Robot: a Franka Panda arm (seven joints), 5 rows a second.
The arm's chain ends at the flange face. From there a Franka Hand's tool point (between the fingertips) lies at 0.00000 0.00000 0.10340 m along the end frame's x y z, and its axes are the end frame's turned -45 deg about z.
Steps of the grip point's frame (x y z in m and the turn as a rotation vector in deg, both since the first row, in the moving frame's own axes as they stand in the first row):
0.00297 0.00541 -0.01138 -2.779 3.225 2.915
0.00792 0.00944 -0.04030 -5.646 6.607 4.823
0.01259 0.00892 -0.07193 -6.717 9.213 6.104
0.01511 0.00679 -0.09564 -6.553 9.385 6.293
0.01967 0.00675 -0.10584 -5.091 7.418 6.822
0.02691 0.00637 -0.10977 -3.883 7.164 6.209
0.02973 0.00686 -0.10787 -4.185 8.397 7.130
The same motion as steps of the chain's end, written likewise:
-0.00174 0.00210 -0.01109 0.315 4.245 2.915
-0.00333 0.00164 -0.03911 0.680 8.664 4.823
-0.00512 -0.00052 -0.06989 1.765 11.264 6.104
-0.00487 -0.00341 -0.09359 2.003 11.270 6.293
0.00265 -0.00713 -0.10457 1.645 8.845 6.822
0.00928 -0.01112 -0.10873 2.320 7.811 6.209
0.00960 -0.01183 -0.10649 2.978 8.897 7.130

